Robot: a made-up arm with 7 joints.
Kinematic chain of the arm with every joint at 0, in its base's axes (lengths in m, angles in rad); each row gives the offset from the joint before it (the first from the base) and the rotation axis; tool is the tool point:
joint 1: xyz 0 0 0.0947 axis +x
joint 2: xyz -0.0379 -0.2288 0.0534 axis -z
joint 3: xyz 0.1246 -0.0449 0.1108 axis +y
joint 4: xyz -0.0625 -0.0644 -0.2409 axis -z
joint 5: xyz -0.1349 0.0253 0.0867 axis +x
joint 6: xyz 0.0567 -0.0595 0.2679 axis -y
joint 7: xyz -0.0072 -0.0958 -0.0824 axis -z
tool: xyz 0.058 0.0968 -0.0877
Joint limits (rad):
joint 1: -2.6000..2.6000
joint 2: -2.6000..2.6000
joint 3: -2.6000..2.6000
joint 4: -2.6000..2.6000
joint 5: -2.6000..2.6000
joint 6: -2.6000..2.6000
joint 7: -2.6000..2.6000
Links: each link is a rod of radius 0.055 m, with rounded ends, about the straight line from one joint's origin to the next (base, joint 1, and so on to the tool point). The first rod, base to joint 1, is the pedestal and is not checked.
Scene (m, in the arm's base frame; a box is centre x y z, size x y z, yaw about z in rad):
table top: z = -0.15
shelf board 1: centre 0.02 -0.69 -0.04 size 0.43 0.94 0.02 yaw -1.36
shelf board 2: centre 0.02 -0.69 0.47 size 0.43 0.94 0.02 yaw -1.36
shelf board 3: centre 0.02 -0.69 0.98 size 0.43 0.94 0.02 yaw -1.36
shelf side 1: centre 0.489 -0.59 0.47 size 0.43 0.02 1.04 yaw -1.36
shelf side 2: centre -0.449 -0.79 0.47 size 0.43 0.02 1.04 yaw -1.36
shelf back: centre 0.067 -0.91 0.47 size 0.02 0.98 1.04 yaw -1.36
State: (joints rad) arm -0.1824 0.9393 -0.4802 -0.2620 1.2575 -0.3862 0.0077
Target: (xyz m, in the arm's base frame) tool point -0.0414 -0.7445 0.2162
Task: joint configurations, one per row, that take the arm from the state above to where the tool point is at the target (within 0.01 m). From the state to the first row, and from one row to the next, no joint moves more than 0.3 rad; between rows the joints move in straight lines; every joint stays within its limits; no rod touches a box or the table.
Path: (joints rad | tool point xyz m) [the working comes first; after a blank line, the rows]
Joints at the target: -0.1657 0.6361 -1.1545 -0.8420 1.7431 -1.2799 -0.6193
Straight joint move there: clear.

1: -0.1768 0.8382 -0.7050 -0.4553 1.4194 -0.6841 -0.2013 | -0.1581 -0.5034 0.0996
2: -0.1712 0.7372 -0.9297 -0.6487 1.5812 -0.9820 -0.4103 | -0.1301 -0.6246 0.1273
3: -0.1657 0.6361 -1.1545 -0.8420 1.7431 -1.2799 -0.6193 | -0.0414 -0.7445 0.2162

